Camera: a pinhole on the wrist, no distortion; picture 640 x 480 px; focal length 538.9 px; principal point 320.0 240.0 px. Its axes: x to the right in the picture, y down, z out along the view. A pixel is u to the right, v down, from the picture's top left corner.
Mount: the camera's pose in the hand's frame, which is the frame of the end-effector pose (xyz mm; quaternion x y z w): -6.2 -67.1 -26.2 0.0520 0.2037 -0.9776 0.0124
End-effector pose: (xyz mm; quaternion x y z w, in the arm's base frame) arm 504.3 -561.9 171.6 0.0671 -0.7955 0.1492 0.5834
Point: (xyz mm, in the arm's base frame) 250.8 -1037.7 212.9
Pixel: 171 397
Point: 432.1 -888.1 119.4
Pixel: 360 452
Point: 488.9 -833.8 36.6
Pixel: 599 429
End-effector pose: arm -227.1 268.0 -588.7 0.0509 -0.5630 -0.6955 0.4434
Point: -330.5 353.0 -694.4
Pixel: 411 339
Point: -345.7 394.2 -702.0
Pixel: 445 307
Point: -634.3 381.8 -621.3
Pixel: 29 308
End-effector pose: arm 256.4 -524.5 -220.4 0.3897 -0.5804 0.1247 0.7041
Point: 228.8 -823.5 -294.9
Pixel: 246 302
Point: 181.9 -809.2 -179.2
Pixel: 59 135
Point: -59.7 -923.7 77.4
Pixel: outside the picture
